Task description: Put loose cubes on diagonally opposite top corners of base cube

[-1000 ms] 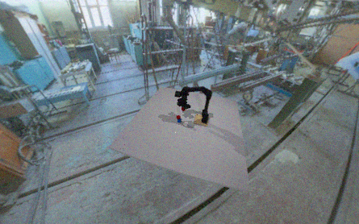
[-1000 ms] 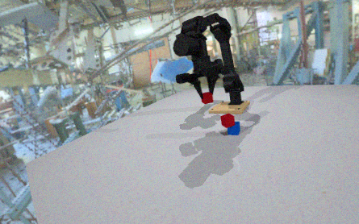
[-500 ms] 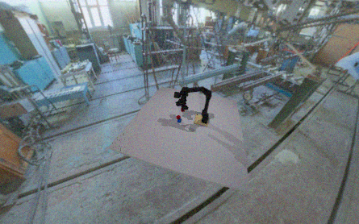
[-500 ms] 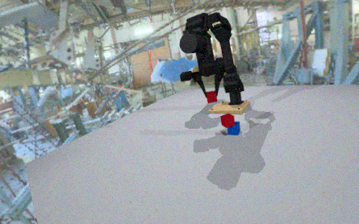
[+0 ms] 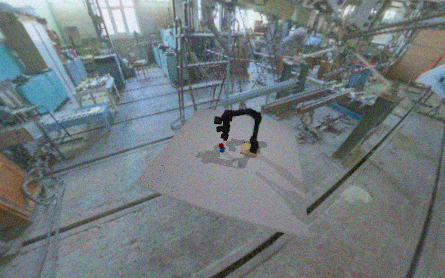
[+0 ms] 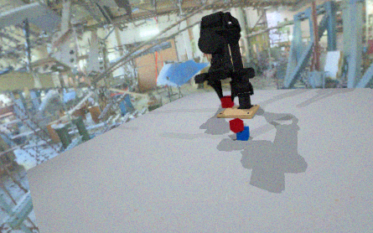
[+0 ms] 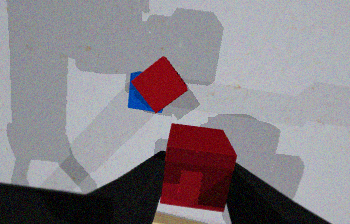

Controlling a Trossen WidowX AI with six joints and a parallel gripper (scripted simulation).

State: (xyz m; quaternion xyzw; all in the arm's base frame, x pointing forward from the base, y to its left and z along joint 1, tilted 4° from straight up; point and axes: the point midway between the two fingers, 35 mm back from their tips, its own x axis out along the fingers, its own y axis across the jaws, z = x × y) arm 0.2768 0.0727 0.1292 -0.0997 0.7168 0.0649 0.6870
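Now: the blue base cube 10 mm ahead of my gripper tip, 50 mm to the left of it and 100 mm below it.
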